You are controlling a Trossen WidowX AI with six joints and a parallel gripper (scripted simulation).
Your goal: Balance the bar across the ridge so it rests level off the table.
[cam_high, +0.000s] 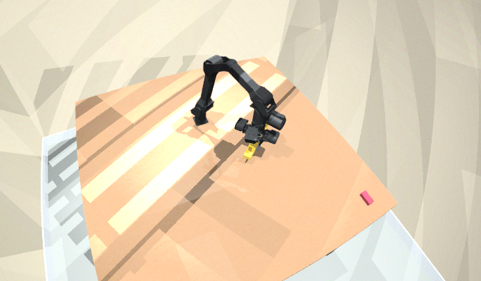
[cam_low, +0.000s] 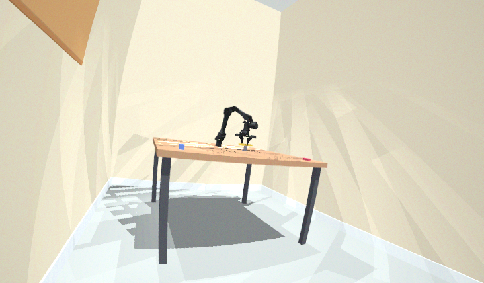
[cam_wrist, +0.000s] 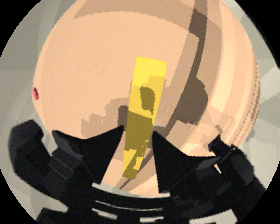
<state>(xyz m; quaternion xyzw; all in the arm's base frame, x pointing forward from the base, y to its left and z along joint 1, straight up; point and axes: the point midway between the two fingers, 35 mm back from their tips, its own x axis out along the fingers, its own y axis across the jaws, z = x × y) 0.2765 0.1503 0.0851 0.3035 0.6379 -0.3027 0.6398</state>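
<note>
Now: gripper tip 20 mm past the yellow bar and 20 mm to the right of it. From my gripper tip the other things lie so: blue block 460 mm ahead, 650 mm to the right, 30 mm below.
</note>
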